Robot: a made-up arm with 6 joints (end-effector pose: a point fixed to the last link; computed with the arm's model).
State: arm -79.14 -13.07 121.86 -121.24 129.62 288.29
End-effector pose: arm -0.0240 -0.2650 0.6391 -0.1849 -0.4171 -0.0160 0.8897
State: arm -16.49 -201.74 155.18 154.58 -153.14 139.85
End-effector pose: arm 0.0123 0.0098 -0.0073 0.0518 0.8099 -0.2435 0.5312
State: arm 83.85 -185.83 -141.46 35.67 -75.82 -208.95
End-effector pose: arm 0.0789 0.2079 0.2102 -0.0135 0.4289 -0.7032 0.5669
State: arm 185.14 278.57 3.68 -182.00 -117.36 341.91
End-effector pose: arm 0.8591 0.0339 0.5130 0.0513 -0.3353 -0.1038 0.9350
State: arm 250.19 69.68 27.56 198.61 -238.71 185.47
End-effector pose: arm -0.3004 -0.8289 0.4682 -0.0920 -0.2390 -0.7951 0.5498
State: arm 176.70 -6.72 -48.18 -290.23 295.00 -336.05
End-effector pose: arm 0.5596 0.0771 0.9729 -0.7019 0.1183 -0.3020 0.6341
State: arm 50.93 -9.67 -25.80 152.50 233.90 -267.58
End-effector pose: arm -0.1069 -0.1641 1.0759 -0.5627 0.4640 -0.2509 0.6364
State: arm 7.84 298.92 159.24 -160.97 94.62 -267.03
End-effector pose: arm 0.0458 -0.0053 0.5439 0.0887 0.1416 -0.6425 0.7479
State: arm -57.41 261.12 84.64 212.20 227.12 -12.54
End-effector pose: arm -0.1557 0.4693 0.4882 0.8653 -0.0695 0.4467 0.2167
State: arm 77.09 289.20 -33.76 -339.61 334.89 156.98
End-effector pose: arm -0.2655 -1.0621 0.1225 0.6587 0.6103 -0.3109 0.3115
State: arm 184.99 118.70 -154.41 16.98 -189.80 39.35
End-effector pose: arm -0.2888 -0.0837 0.2092 0.9139 -0.1319 -0.3668 0.1137
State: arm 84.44 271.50 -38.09 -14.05 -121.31 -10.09
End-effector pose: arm -0.1578 -0.7168 -0.1509 -0.6085 0.5546 0.4323 0.3678
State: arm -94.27 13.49 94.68 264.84 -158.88 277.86
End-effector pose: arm 0.0847 -0.4203 0.5831 -0.5628 -0.2307 -0.5934 0.5272
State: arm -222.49 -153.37 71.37 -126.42 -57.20 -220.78
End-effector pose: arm 0.4684 -0.6661 -0.0906 0.1854 -0.4253 0.7560 0.4618
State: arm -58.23 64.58 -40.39 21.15 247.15 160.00
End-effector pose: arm 0.2434 -0.4174 0.8515 -0.7050 0.0636 0.5880 0.3915
